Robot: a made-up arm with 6 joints.
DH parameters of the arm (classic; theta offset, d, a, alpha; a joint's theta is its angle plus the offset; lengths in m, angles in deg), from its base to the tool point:
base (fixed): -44.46 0 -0.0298 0
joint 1: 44.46 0.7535 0.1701 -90
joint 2: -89.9 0 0.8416 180
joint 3: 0.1 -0.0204 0.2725 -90
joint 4: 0 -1.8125 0.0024 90
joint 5: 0 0.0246 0.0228 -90
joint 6: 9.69 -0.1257 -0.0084 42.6
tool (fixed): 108.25 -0.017 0 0
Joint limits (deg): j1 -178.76..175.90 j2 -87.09..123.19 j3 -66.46..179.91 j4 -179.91..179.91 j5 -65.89..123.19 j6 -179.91..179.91
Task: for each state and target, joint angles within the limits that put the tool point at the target. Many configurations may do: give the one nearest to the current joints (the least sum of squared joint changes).
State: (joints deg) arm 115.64 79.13 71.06 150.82 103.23 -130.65
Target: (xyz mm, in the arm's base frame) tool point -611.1 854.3 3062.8
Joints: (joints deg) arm 119.69 45.14 120.76 149.13 112.91 -130.90
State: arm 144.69 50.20 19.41 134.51 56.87 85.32
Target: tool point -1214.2 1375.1 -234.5
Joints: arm 127.15 46.01 -16.97 138.18 62.90 85.45
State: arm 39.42 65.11 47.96 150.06 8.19 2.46
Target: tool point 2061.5 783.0 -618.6
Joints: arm 18.73 78.75 20.07 150.90 10.48 2.14
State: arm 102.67 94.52 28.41 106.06 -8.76 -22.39
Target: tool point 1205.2 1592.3 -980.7
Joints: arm 51.63 91.53 23.05 105.67 -12.17 -22.12
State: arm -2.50 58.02 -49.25 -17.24 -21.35 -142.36
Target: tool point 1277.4 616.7 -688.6
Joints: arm 24.72 57.43 -23.87 -17.19 -19.65 -142.01
